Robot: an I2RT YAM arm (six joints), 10 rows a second.
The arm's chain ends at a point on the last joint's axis. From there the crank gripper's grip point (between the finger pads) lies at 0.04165 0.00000 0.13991 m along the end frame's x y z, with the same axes.
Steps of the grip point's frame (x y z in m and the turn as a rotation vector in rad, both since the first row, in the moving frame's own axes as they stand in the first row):
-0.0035, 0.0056, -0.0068, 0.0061, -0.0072, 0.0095
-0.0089, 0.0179, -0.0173, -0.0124, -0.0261, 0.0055
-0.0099, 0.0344, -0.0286, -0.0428, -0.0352, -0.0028
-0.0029, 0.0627, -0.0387, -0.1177, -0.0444, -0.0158
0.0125, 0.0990, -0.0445, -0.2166, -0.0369, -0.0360
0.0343, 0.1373, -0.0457, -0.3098, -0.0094, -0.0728
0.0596, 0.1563, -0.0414, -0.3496, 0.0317, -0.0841
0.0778, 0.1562, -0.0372, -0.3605, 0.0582, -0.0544
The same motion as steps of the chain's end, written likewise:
-0.0025, 0.0061, -0.0071, 0.0061, -0.0072, 0.0095
-0.0052, 0.0159, -0.0183, -0.0124, -0.0261, 0.0055
-0.0050, 0.0285, -0.0299, -0.0428, -0.0352, -0.0028
0.0032, 0.0468, -0.0395, -0.1177, -0.0444, -0.0158
0.0171, 0.0702, -0.0428, -0.2166, -0.0369, -0.0360
0.0341, 0.0976, -0.0399, -0.3098, -0.0094, -0.0728
0.0534, 0.1123, -0.0322, -0.3496, 0.0317, -0.0841
0.0686, 0.1098, -0.0260, -0.3605, 0.0582, -0.0544

